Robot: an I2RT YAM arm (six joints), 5 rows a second.
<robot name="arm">
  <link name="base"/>
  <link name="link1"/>
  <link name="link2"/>
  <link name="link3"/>
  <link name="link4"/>
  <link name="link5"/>
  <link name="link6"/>
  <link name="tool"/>
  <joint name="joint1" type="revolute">
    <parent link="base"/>
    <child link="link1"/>
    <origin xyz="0 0 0.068"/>
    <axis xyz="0 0 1"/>
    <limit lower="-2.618" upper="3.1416"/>
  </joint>
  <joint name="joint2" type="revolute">
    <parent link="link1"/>
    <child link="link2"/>
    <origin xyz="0.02 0.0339 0.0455" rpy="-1.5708 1.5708 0"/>
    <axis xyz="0 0 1"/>
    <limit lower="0" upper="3.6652"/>
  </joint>
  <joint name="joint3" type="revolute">
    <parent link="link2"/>
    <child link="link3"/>
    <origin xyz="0 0.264 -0.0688" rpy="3.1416 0 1.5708"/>
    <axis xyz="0 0 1"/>
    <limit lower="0" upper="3.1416"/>
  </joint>
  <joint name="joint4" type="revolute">
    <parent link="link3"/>
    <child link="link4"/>
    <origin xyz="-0.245 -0.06 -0.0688" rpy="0 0 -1.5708"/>
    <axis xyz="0 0 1"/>
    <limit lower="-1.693" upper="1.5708"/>
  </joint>
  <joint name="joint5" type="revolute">
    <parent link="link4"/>
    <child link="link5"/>
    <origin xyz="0.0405 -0.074 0.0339" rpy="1.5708 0 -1.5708"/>
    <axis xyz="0 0 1"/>
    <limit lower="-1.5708" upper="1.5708"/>
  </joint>
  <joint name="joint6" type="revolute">
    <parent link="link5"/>
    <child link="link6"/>
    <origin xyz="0.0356 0 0.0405" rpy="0 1.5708 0"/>
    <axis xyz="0 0 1"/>
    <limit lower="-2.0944" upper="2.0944"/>
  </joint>
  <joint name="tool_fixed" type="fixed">
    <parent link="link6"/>
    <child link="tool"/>
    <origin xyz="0 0 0" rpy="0 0 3.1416"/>
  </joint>
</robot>
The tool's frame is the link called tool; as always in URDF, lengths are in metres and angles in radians.
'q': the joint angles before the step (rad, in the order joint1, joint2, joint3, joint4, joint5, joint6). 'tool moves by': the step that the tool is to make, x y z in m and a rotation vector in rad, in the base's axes. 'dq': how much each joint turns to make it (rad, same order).
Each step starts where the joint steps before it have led.
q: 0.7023 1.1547 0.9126 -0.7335 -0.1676 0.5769
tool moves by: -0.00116 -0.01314 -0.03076 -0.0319 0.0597 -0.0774
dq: -0.0413 -0.0103 -0.1139 0.0433 0.0085 0.0378
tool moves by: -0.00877 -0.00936 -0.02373 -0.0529 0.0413 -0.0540
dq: -0.0031 -0.0185 -0.0919 0.0135 0.0391 0.0369
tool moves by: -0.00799 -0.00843 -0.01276 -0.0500 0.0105 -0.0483
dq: 0.0001 -0.0274 -0.0584 -0.0052 0.0511 0.0290
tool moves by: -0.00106 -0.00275 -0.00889 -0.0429 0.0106 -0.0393
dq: -0.0004 0.0120 -0.0236 0.0021 0.0410 0.0243
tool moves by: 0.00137 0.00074 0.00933 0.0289 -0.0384 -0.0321
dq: 0.0014 -0.0238 0.0168 0.0081 0.0145 0.0302
